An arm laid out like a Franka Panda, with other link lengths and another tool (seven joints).
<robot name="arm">
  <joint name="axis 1" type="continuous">
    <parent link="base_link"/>
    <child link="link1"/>
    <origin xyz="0 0 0.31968"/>
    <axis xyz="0 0 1"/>
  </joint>
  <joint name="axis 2" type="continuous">
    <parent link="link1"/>
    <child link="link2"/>
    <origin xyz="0 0 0"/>
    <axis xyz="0 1 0"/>
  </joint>
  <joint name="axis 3" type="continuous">
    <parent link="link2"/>
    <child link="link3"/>
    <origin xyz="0 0 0.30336"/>
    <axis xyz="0 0 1"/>
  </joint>
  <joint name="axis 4" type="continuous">
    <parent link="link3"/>
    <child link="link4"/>
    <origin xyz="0.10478 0 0"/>
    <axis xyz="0 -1 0"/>
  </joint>
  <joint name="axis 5" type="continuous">
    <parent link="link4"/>
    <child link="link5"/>
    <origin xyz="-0.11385 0 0.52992"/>
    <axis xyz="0 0 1"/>
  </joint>
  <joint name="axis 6" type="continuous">
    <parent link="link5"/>
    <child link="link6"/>
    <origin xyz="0 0 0"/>
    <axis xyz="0 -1 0"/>
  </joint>
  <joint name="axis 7" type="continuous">
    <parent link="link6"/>
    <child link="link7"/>
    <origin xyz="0.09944 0 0"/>
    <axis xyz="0 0 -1"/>
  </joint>
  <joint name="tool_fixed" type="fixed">
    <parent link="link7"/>
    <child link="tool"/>
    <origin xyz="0.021 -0.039 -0.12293" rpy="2.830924 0 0.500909"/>
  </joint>
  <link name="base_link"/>
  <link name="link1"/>
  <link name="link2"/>
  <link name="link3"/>
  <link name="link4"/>
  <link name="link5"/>
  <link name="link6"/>
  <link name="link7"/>
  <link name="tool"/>
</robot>
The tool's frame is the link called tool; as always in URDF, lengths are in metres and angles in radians. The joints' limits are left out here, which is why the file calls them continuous.
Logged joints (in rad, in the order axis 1, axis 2, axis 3, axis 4, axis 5, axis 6, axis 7), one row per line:
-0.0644 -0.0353 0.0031 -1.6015 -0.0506 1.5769 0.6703
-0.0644 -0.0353 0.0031 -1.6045 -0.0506 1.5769 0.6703
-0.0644 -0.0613 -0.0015 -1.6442 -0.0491 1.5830 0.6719
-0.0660 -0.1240 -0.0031 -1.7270 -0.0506 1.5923 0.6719
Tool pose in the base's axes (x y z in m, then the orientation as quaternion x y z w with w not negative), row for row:
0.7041 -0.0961 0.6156 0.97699 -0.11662 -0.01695 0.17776
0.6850 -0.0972 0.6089 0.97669 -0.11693 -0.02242 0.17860
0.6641 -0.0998 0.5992 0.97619 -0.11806 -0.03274 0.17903
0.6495 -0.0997 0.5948 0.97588 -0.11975 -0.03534 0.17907
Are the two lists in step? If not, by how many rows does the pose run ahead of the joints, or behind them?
The pose runs 2 rows ahead of the joints: the pose in row i belongs to the joints in row i + 2.
